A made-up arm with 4 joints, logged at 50 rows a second.
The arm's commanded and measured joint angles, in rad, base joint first. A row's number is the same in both.
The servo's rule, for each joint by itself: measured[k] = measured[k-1] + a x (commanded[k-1-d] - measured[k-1]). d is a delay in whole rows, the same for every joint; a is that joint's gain. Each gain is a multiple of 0.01, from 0.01 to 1. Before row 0 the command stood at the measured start. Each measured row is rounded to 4 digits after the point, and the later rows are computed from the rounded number. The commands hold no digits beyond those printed.
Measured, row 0:
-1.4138, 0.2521, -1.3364, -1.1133
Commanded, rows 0 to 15:
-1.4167, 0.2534, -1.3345, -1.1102
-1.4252, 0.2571, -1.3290, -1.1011
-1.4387, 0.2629, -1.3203, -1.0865
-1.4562, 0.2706, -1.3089, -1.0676
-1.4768, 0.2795, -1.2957, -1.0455
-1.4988, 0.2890, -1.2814, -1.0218
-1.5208, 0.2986, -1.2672, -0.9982
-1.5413, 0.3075, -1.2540, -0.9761
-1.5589, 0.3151, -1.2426, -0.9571
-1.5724, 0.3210, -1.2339, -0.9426
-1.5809, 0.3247, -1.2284, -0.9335
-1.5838, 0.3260, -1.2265, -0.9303
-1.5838, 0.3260, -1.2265, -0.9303
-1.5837, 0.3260, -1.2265, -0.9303
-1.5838, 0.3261, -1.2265, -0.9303
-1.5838, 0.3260, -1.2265, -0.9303
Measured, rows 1 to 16:
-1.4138, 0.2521, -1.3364, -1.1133
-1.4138, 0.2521, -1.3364, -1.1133
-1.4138, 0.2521, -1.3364, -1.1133
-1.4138, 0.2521, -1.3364, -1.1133
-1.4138, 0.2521, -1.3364, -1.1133
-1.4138, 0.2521, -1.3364, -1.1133
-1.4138, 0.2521, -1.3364, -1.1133
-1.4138, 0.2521, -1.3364, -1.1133
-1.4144, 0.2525, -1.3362, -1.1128
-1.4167, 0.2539, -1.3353, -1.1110
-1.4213, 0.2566, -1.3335, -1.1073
-1.4286, 0.2608, -1.3305, -1.1013
-1.4387, 0.2664, -1.3263, -1.0929
-1.4513, 0.2732, -1.3209, -1.0822
-1.4659, 0.2808, -1.3145, -1.0696
-1.4817, 0.2888, -1.3072, -1.0556
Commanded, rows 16 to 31:
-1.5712, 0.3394, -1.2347, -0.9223
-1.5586, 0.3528, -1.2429, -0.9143
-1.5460, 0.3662, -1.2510, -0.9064
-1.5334, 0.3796, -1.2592, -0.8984
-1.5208, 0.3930, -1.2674, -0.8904
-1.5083, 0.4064, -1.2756, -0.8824
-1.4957, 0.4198, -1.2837, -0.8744
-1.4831, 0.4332, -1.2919, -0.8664
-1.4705, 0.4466, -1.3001, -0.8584
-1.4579, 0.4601, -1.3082, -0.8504
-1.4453, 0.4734, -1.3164, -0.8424
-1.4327, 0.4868, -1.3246, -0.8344
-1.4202, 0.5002, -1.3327, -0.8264
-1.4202, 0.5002, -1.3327, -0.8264
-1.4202, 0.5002, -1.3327, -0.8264
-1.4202, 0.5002, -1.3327, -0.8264
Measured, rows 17 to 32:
-1.4979, 0.2967, -1.2994, -1.0408
-1.5135, 0.3040, -1.2915, -1.0261
-1.5277, 0.3102, -1.2839, -1.0122
-1.5395, 0.3149, -1.2770, -0.9999
-1.5488, 0.3182, -1.2709, -0.9895
-1.5561, 0.3205, -1.2656, -0.9806
-1.5619, 0.3222, -1.2609, -0.9731
-1.5665, 0.3233, -1.2568, -0.9667
-1.5675, 0.3281, -1.2541, -0.9600
-1.5656, 0.3355, -1.2528, -0.9531
-1.5615, 0.3447, -1.2526, -0.9461
-1.5556, 0.3552, -1.2534, -0.9389
-1.5483, 0.3665, -1.2551, -0.9316
-1.5399, 0.3785, -1.2576, -0.9242
-1.5306, 0.3909, -1.2607, -0.9167
-1.5206, 0.4036, -1.2644, -0.9092

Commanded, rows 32 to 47:
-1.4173, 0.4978, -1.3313, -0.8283
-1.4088, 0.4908, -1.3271, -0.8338
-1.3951, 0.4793, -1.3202, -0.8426
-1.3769, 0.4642, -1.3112, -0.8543
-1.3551, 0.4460, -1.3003, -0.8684
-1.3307, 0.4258, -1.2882, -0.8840
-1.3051, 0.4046, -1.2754, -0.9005
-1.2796, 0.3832, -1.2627, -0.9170
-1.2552, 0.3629, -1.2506, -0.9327
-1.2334, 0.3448, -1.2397, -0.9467
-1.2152, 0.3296, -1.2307, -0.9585
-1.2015, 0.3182, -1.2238, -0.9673
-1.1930, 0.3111, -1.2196, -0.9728
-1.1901, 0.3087, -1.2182, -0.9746
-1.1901, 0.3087, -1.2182, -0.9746
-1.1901, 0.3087, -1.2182, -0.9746
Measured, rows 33 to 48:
-1.5101, 0.4165, -1.2687, -0.9016
-1.4991, 0.4296, -1.2734, -0.8939
-1.4878, 0.4427, -1.2786, -0.8862
-1.4762, 0.4559, -1.2841, -0.8784
-1.4644, 0.4692, -1.2899, -0.8706
-1.4551, 0.4785, -1.2950, -0.8640
-1.4478, 0.4850, -1.2995, -0.8584
-1.4420, 0.4896, -1.3035, -0.8536
-1.4368, 0.4921, -1.3068, -0.8498
-1.4309, 0.4917, -1.3092, -0.8474
-1.4234, 0.4880, -1.3105, -0.8467
-1.4136, 0.4809, -1.3106, -0.8478
-1.4013, 0.4704, -1.3094, -0.8509
-1.3865, 0.4570, -1.3069, -0.8559
-1.3694, 0.4413, -1.3031, -0.8626
-1.3505, 0.4239, -1.2983, -0.8708

